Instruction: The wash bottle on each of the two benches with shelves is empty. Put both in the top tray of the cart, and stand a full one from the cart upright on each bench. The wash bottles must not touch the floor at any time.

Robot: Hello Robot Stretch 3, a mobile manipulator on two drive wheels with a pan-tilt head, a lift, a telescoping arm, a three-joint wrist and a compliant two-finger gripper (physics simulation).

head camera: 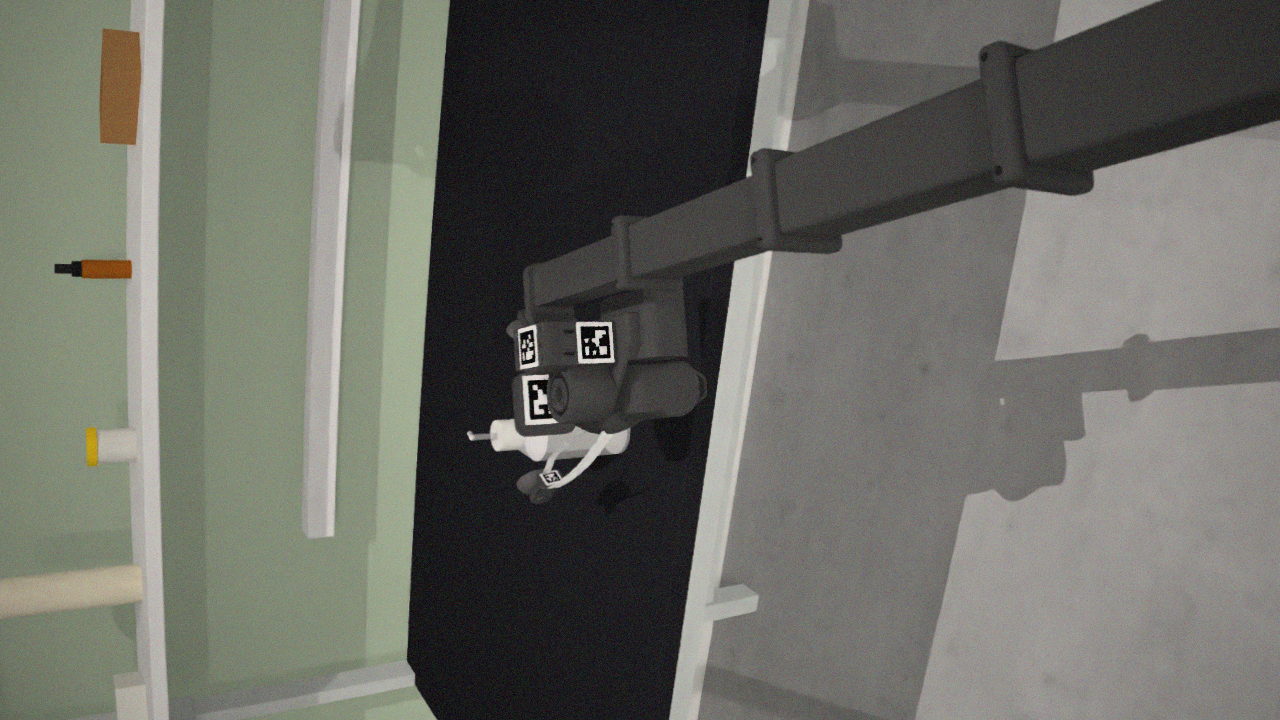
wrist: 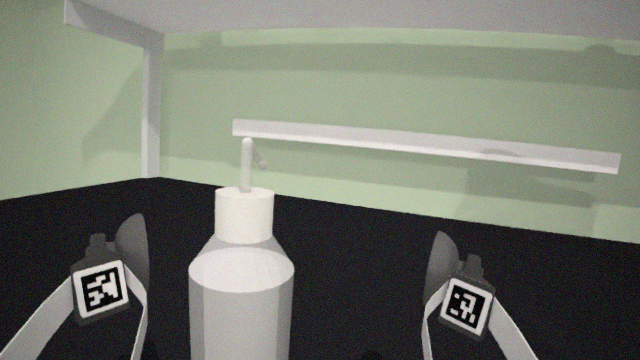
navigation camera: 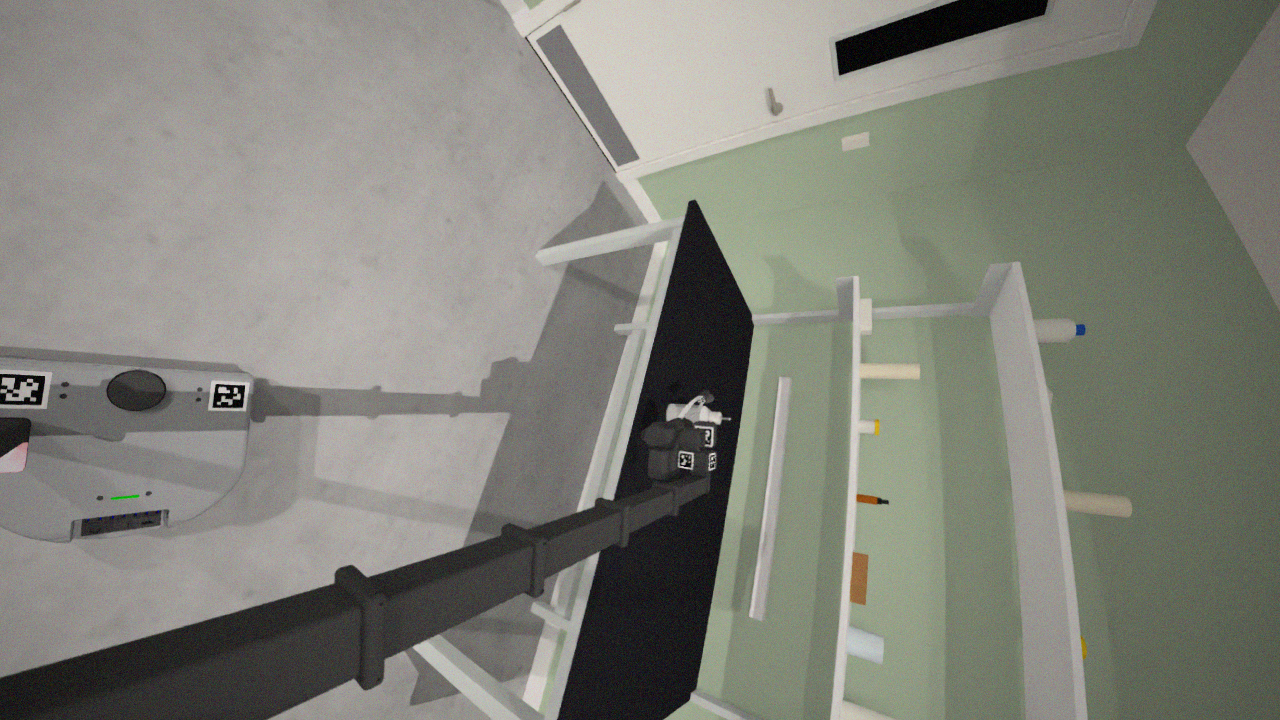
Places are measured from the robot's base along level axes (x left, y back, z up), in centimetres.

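Where they show: robot's base, origin of its link: [navigation camera: 138, 388].
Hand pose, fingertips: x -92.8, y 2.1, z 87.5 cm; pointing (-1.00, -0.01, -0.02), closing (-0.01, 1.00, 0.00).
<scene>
Each offset is from my fingertips to the centre of the thing. "pt": to the spot under its first point. Level surfaces: height alone.
A white wash bottle {dy -2.7, dx -1.5, dz -2.6 cm} [head camera: 580, 441] [navigation camera: 707, 415] [wrist: 241, 310] with a white cap and thin bent spout stands upright on the black top of a bench with shelves {dz -11.3 cm} [head camera: 554, 134] [navigation camera: 653, 573] [wrist: 360, 305]. Its lower part is cut off in the wrist view, and I cannot tell how full it is. My gripper [head camera: 544, 454] [navigation camera: 702, 414] [wrist: 291, 250] is open, its fingers wide apart on both sides of the bottle. The bottle is nearer the left finger in the wrist view, with gaps on both sides. In the head view the wrist hides one finger. The cart and the other bench do not show.
A shelf [head camera: 147, 358] [navigation camera: 848, 501] above the bench carries a yellow-capped jar {pt dy -1.0, dx -46.4, dz +37.1 cm} [head camera: 114, 445] [navigation camera: 868, 427], an orange bottle {pt dy +21.9, dx -44.7, dz +37.5 cm} [head camera: 105, 268] [navigation camera: 870, 498] and a brown box {pt dy +39.5, dx -25.3, dz +36.6 cm} [head camera: 119, 86] [navigation camera: 859, 578]. A pale rail {pt dy +24.0, dx -53.0, dz +6.5 cm} [head camera: 326, 268] [navigation camera: 771, 501] [wrist: 425, 145] runs along the wall behind. A door [navigation camera: 698, 80] is beyond the bench's end.
</scene>
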